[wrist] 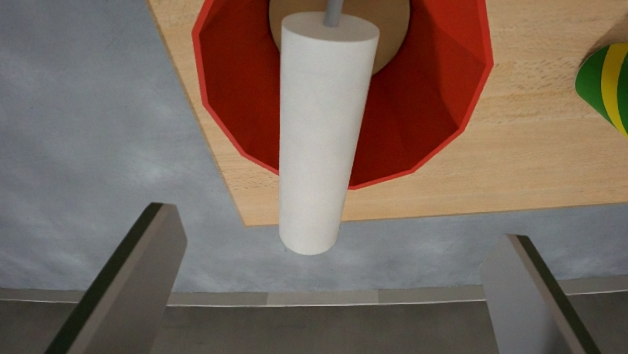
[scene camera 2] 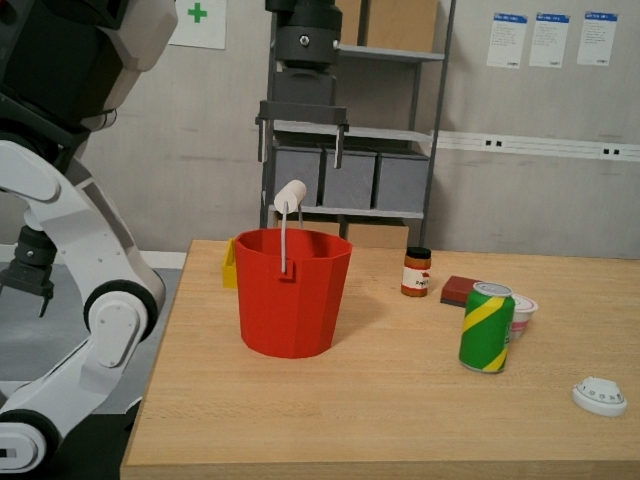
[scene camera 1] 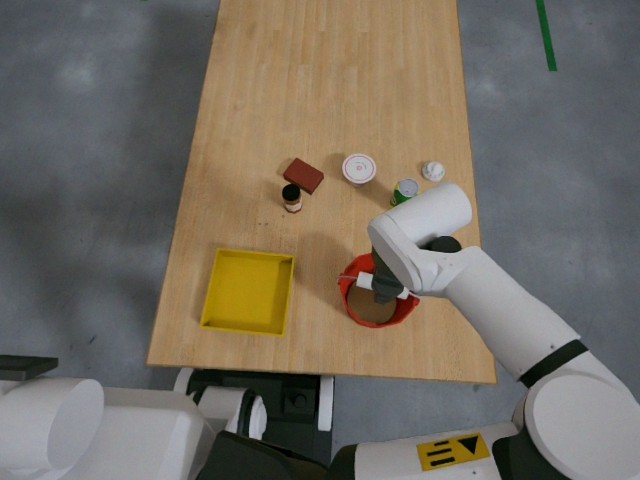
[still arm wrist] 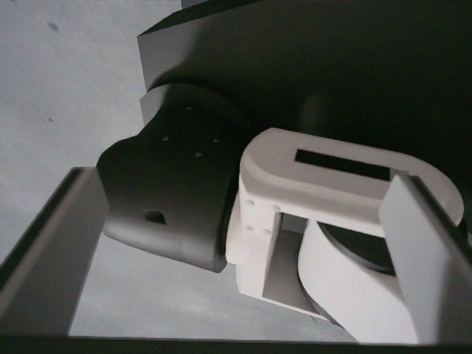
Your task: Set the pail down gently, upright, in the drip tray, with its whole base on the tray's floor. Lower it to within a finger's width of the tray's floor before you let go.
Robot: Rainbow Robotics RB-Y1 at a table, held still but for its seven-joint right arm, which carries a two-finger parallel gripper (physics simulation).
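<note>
The red pail (scene camera 1: 405,311) (scene camera 2: 292,310) (wrist: 425,75) stands upright on the table, right of the yellow drip tray (scene camera 1: 248,290) (scene camera 2: 229,271) in scene camera 1. The tray is empty. The pail's wire handle stands up, with its white grip (scene camera 1: 364,280) (scene camera 2: 290,196) (wrist: 320,140) above the rim. My gripper (scene camera 2: 299,164) (wrist: 342,220) is open and empty, pointing down a little above the grip. In the wrist view the grip lies between the two finger lines, nearer the left finger. In scene camera 1 the arm hides the fingers.
A green can (scene camera 1: 404,191) (scene camera 2: 486,328) (wrist: 607,85), a white-lidded cup (scene camera 1: 358,168) (scene camera 2: 523,312), a white dial timer (scene camera 1: 433,171) (scene camera 2: 599,396), a jar (scene camera 1: 292,198) (scene camera 2: 416,272) and a dark red block (scene camera 1: 303,175) (scene camera 2: 460,290) stand farther off on the table (scene camera 1: 330,93). The still arm hangs beside it.
</note>
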